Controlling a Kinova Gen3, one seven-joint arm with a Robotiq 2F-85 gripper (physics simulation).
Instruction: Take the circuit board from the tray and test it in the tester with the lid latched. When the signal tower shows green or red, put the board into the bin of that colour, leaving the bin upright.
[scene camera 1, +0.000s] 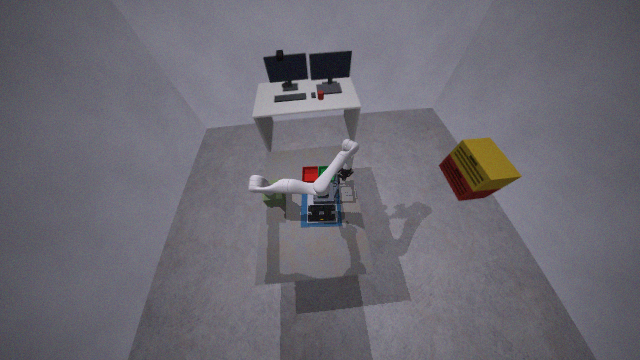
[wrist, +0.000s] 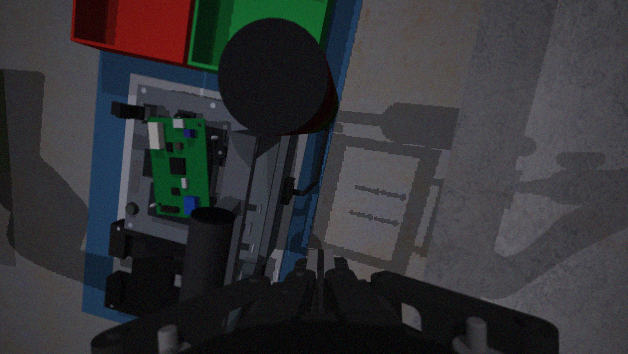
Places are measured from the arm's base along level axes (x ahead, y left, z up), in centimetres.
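Pixels of known places: gripper, fingertip midpoint: (scene camera 1: 343, 180) (wrist: 321, 266).
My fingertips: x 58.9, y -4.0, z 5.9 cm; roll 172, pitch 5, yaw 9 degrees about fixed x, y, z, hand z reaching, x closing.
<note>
Ahead of a thing's pixels: the offset from my fingertips to its top centre. "spot": to the spot under its first point.
The green circuit board {dx -17.2, dy +1.7, dz -12.2 cm} (wrist: 181, 167) lies on the grey tester (wrist: 175, 95) (scene camera 1: 327, 200), slightly turned. The tester's lid {dx -5.6, dy -0.2, dz +1.3 cm} (wrist: 262, 200) stands raised on the right, its dark round handle {dx -4.6, dy -0.4, dz +6.3 cm} (wrist: 209, 255) sticking up near the board's lower corner. The black tray {spot: dx -25.0, dy -15.5, dz -19.9 cm} (wrist: 150, 275) (scene camera 1: 321, 206) is beside the tester. The signal tower {dx -2.6, dy +9.5, dz +4.1 cm} (wrist: 273, 75) is seen from above; its side looks dark red and green, and whether it is lit I cannot tell. The red bin {dx -25.4, dy +22.0, dz -17.0 cm} (wrist: 150, 30) (scene camera 1: 310, 173) and green bin {spot: dx -14.2, dy +20.3, dz -21.1 cm} (wrist: 240, 15) (scene camera 1: 324, 171) are upright. My gripper (wrist: 321, 266) (scene camera 1: 345, 174) is shut and empty, right of the lid.
A blue base (wrist: 97, 200) (scene camera 1: 304, 217) lies under the tester and tray. A thin black bent rod {spot: dx -3.1, dy +0.5, dz -20.3 cm} (wrist: 312, 185) is beside the raised lid. A green block (scene camera 1: 274, 199) is by the arm's base. A white desk (scene camera 1: 300, 107) with monitors stands behind, a yellow and red box (scene camera 1: 487, 160) at right.
</note>
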